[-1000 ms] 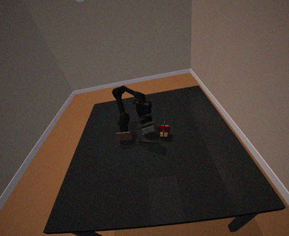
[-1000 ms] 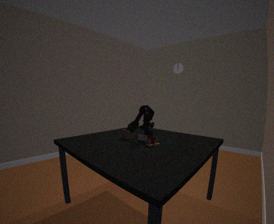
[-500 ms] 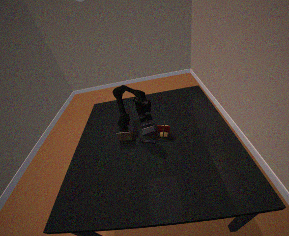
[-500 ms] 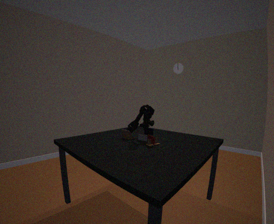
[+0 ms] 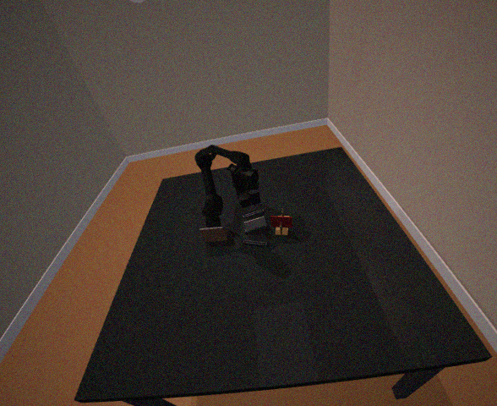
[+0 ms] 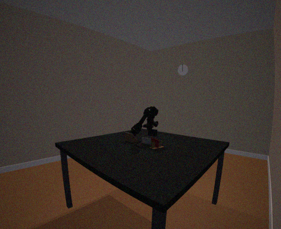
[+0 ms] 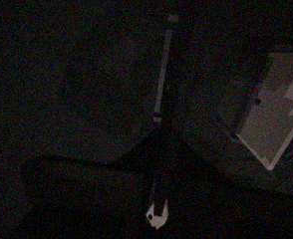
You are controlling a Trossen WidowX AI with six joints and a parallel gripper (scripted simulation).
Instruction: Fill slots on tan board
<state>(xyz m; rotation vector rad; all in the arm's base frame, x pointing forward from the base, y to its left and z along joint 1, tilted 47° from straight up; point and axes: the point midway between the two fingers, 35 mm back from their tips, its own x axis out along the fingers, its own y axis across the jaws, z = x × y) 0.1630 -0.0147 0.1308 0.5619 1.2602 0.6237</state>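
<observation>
My gripper tip is 16 cm short of the tan board, 12 cm to the left of it and 7 cm above it. Round my gripper tip: red board 15 cm ahead, 14 cm to the right, 5 cm below.
</observation>
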